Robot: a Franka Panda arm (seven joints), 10 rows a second.
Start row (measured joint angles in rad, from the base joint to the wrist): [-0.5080, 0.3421, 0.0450, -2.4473, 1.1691, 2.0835, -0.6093]
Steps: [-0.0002, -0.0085, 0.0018, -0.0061, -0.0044, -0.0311, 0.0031]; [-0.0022, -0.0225, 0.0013, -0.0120, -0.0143, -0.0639, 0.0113]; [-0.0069, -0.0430, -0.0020, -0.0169, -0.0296, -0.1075, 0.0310]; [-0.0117, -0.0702, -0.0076, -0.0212, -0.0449, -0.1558, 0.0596]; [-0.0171, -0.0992, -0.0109, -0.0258, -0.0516, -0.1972, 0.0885]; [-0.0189, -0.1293, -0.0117, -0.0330, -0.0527, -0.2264, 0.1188]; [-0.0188, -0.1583, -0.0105, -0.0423, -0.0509, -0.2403, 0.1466]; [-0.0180, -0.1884, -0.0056, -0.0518, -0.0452, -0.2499, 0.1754]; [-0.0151, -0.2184, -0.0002, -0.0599, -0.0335, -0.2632, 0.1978]
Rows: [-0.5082, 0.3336, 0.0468, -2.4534, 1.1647, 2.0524, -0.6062]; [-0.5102, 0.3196, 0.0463, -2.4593, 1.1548, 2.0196, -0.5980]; [-0.5149, 0.2991, 0.0430, -2.4642, 1.1395, 1.9760, -0.5783]; [-0.5197, 0.2719, 0.0374, -2.4685, 1.1242, 1.9277, -0.5497]; [-0.5251, 0.2429, 0.0341, -2.4731, 1.1175, 1.8863, -0.5208]; [-0.5269, 0.2128, 0.0333, -2.4803, 1.1164, 1.8571, -0.4905]; [-0.5268, 0.1838, 0.0345, -2.4896, 1.1182, 1.8432, -0.4627]; [-0.5260, 0.1537, 0.0394, -2.4991, 1.1239, 1.8336, -0.4339]; [-0.5231, 0.1237, 0.0448, -2.5072, 1.1356, 1.8203, -0.4115]
